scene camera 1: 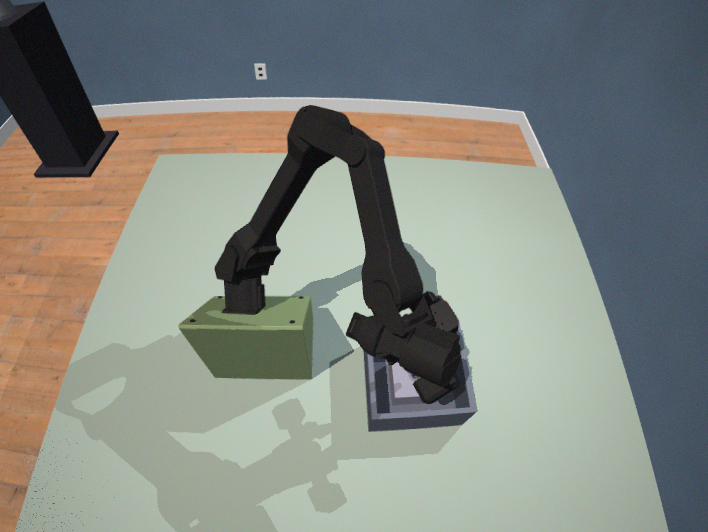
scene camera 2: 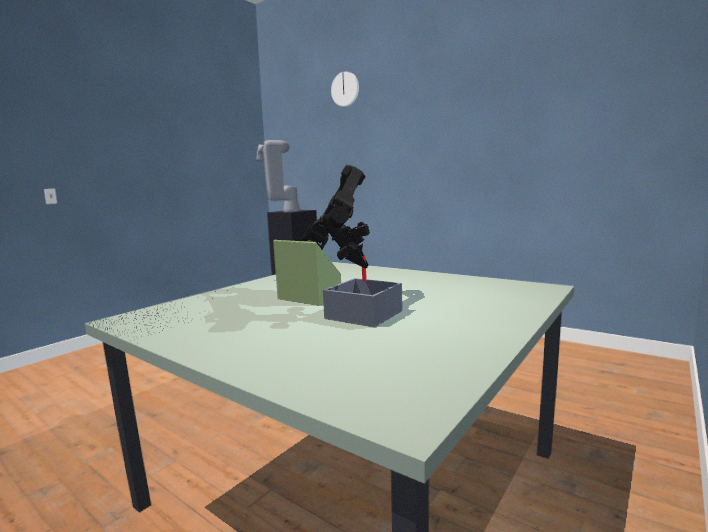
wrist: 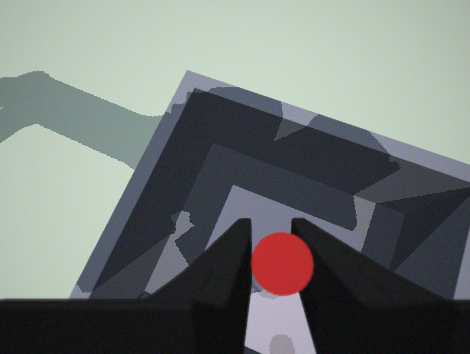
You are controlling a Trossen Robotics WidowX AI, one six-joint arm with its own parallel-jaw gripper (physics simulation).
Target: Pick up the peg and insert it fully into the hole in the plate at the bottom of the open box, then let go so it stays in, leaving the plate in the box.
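Note:
The red peg is upright between the fingers of my gripper, which is shut on it. In the wrist view the peg shows end-on as a red disc over the plate. In scene camera 2 its visible lower end meets the line of the back rim of the open grey-blue box. The pale plate lies at the box's bottom. The hole cannot be made out clearly; the peg and arm cover that area. In scene camera 1 the wrist hides the fingertips and peg.
The arm's green base block stands beside the box on the pale green table. The box walls stand around the plate. Arm shadows fall across the box and table. A second grey arm stands on a dark pedestal in the background.

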